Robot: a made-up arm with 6 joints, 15 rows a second.
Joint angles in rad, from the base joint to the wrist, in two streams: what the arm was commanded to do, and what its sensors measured. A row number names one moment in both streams.
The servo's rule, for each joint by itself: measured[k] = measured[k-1] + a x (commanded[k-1-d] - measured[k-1]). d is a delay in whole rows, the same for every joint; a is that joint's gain. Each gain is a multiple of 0.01, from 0.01 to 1. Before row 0 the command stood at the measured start. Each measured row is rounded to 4 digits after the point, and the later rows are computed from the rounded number. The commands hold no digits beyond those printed.
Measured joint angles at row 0:
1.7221 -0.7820 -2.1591 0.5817 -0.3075 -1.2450
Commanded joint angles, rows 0 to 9:
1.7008 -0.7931 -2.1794 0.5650 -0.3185 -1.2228
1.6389 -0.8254 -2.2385 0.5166 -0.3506 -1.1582
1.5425 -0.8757 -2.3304 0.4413 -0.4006 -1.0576
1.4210 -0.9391 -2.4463 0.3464 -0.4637 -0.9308
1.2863 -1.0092 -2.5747 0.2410 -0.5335 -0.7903
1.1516 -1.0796 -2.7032 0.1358 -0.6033 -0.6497
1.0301 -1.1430 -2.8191 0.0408 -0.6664 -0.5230
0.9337 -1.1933 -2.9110 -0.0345 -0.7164 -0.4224
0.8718 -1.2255 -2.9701 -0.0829 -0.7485 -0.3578
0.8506 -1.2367 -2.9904 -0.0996 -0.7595 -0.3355
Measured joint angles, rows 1 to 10:
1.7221 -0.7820 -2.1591 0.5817 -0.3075 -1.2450
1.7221 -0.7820 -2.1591 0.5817 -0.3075 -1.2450
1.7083 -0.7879 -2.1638 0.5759 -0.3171 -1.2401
1.6632 -0.8078 -2.1810 0.5551 -0.3462 -1.2221
1.5847 -0.8438 -2.2154 0.5153 -0.3935 -1.1859
1.4783 -0.8943 -2.2685 0.4562 -0.4546 -1.1298
1.3535 -0.9552 -2.3389 0.3809 -0.5232 -1.0551
1.2223 -1.0211 -2.4227 0.2951 -0.5929 -0.9659
1.0974 -1.0857 -2.5139 0.2061 -0.6568 -0.8685
0.9910 -1.1427 -2.6052 0.1219 -0.7087 -0.7704
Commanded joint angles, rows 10 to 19:
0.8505 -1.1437 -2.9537 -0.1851 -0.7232 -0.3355
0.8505 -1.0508 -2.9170 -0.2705 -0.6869 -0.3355
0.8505 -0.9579 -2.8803 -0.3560 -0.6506 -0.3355
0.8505 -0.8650 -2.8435 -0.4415 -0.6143 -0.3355
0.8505 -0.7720 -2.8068 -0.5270 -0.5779 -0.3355
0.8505 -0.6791 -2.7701 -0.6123 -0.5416 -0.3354
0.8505 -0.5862 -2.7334 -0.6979 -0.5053 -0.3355
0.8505 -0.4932 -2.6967 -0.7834 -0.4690 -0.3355
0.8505 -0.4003 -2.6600 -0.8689 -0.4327 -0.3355
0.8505 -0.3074 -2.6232 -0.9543 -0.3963 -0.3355
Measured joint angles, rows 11 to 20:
0.9135 -1.1866 -2.6891 0.0502 -0.7433 -0.6796
0.8726 -1.2132 -2.7584 -0.0022 -0.7574 -0.6039
0.8582 -1.1764 -2.8033 -0.0662 -0.7276 -0.5449
0.8532 -1.1098 -2.8295 -0.1377 -0.6922 -0.4988
0.8514 -1.0293 -2.8412 -0.2141 -0.6560 -0.4629
0.8508 -0.9422 -2.8417 -0.2937 -0.6197 -0.4349
0.8506 -0.8520 -2.8337 -0.3754 -0.5833 -0.4130
0.8505 -0.7604 -2.8191 -0.4583 -0.5470 -0.3959
0.8505 -0.6681 -2.7994 -0.5422 -0.5107 -0.3826
0.8505 -0.5754 -2.7758 -0.6266 -0.4744 -0.3722

